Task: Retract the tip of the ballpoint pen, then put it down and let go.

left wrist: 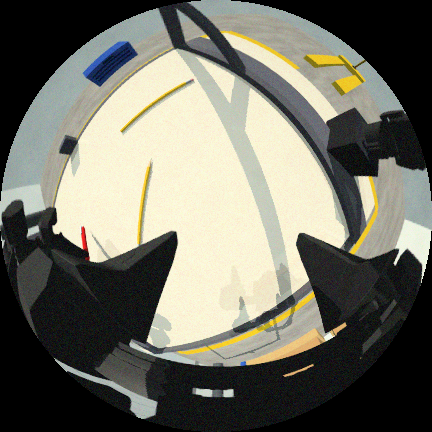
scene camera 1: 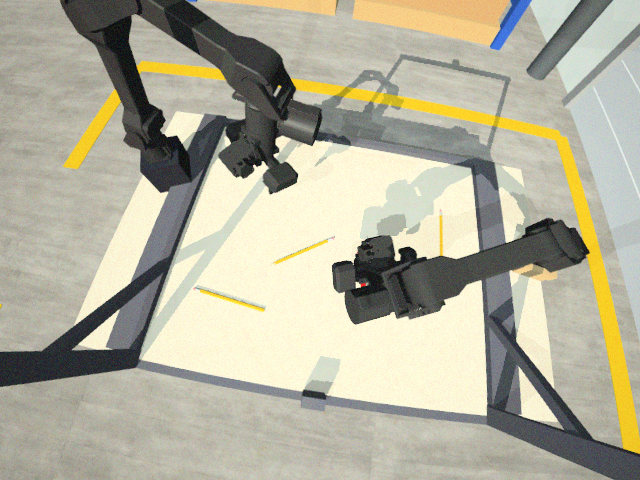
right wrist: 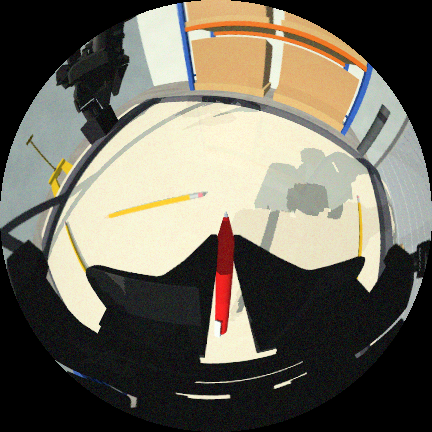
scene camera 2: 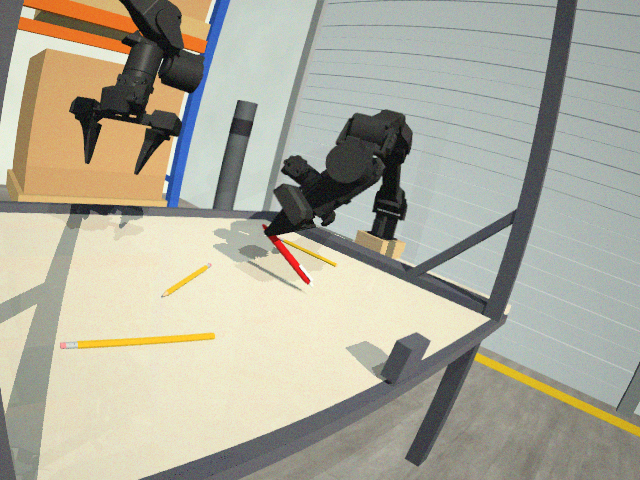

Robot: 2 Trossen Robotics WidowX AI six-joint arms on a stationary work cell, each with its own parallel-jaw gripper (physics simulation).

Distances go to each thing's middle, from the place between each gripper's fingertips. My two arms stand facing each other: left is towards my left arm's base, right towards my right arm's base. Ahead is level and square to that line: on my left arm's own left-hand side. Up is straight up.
Labels:
Now: the red ballpoint pen point(right wrist: 223, 277) 28 cm to the right of my left hand, 13 cm behind it and 9 cm below it. The rest, counted from my left hand: grey block point(scene camera 2: 407, 353) (43 cm behind, 24 cm to the right, 12 cm below); then wooden block point(scene camera 2: 391, 248) (77 cm to the right, 12 cm below, 4 cm ahead).
Now: right hand 4 cm past the red ballpoint pen, 2 cm to the left of it and 2 cm above it. From my right hand the other things lie so: grey block 33 cm behind, 3 cm to the left, 5 cm below; then wooden block 14 cm ahead, 51 cm to the right, 6 cm below.

